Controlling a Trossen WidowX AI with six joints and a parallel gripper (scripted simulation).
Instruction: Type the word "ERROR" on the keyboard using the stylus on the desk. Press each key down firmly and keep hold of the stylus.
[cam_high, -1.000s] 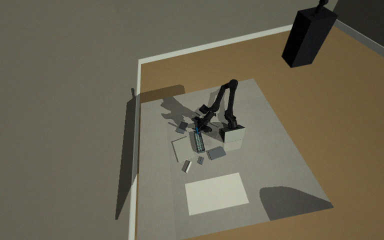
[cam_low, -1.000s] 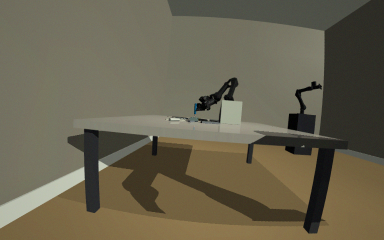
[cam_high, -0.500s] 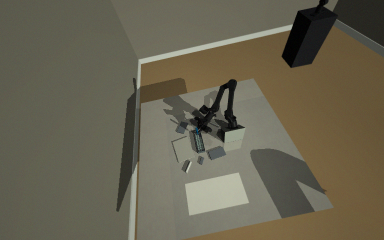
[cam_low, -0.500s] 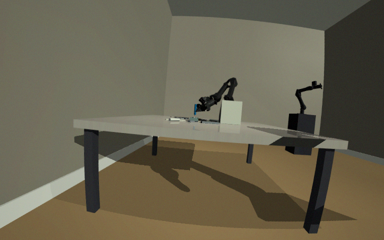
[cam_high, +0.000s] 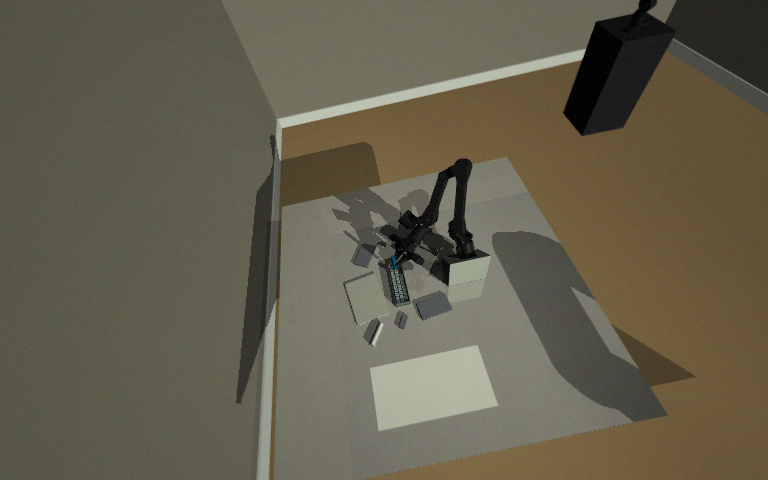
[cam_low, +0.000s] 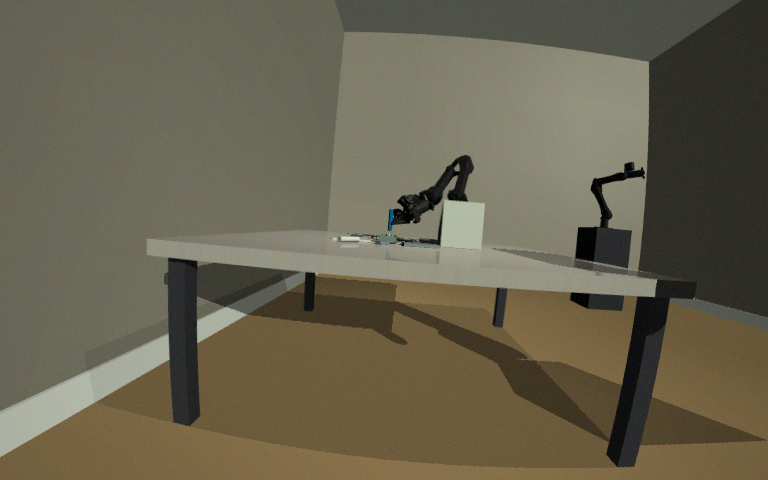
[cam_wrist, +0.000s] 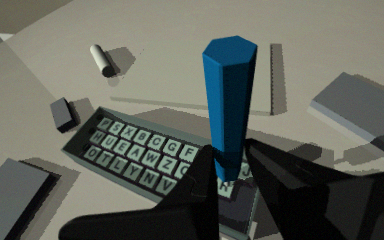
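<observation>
The grey block is 13 cm behind my gripper tip, 20 cm to the left of it and 7 cm below it. The rest, counted from my gripper tip: blue stylus 2 cm below; then notepad 15 cm ahead, 10 cm to the left, 7 cm below.
</observation>
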